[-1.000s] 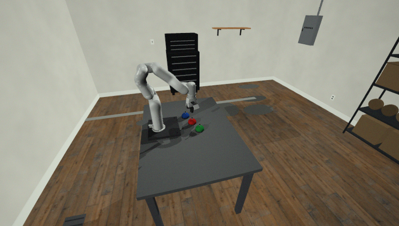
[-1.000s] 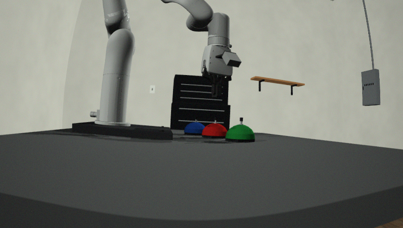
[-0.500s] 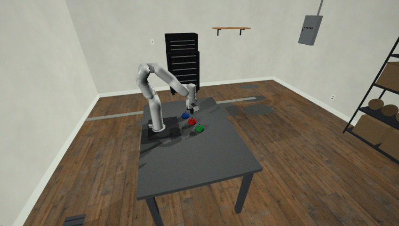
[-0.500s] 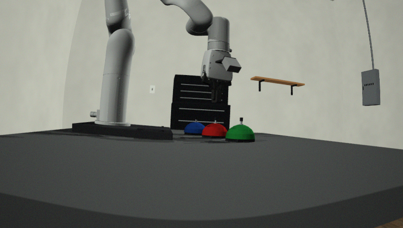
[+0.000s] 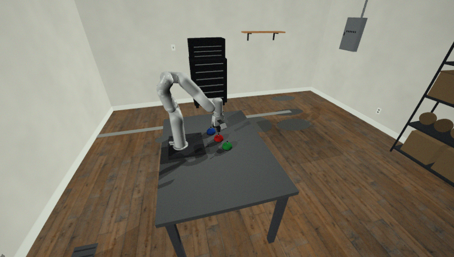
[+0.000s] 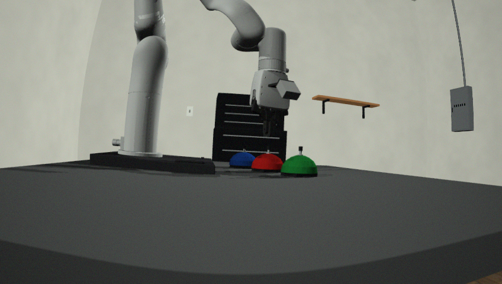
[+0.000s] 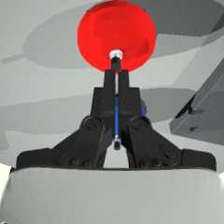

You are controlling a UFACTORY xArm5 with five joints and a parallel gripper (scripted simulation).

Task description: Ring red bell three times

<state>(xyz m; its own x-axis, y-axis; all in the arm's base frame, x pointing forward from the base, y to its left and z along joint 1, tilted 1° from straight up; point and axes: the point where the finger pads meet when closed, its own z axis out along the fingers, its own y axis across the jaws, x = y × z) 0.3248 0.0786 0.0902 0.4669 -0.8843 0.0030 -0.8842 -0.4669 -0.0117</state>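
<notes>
Right now the red bell is 70 mm below my hand. From my hand the other things lie so: blue bell (60 mm behind, 120 mm to the left, 70 mm below); green bell (60 mm ahead, 120 mm to the right, 70 mm below).
</notes>
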